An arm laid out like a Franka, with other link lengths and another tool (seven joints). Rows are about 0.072 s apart.
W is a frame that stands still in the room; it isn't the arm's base.
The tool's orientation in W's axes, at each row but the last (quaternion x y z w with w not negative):
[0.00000, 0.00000, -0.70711, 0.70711]
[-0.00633, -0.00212, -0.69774, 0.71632]
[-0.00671, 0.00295, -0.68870, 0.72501]
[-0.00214, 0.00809, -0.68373, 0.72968]
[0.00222, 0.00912, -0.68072, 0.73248]
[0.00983, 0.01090, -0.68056, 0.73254]
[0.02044, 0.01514, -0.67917, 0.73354]
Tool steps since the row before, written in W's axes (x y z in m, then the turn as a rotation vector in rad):
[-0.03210, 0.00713, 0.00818, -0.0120, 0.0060, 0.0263]
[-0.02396, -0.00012, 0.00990, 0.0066, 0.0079, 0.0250]
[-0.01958, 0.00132, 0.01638, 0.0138, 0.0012, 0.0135]
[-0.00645, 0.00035, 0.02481, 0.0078, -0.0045, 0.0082]
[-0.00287, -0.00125, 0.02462, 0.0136, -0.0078, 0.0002]
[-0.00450, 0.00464, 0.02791, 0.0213, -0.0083, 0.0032]
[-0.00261, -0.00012, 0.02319, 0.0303, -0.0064, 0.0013]
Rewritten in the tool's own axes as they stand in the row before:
[-0.00713, -0.03210, 0.00818, -0.0060, -0.0120, 0.0263]
[-0.00039, -0.02401, 0.00976, -0.0074, 0.0067, 0.0251]
[-0.00224, -0.01971, 0.01612, -0.0004, 0.0137, 0.0137]
[-0.00099, -0.00676, 0.02471, 0.0049, 0.0074, 0.0083]
[0.00063, -0.00318, 0.02461, 0.0088, 0.0130, 0.0005]
[-0.00578, -0.00416, 0.02775, 0.0097, 0.0206, 0.0035]
[-0.00124, -0.00239, 0.02318, 0.0086, 0.0297, 0.0015]

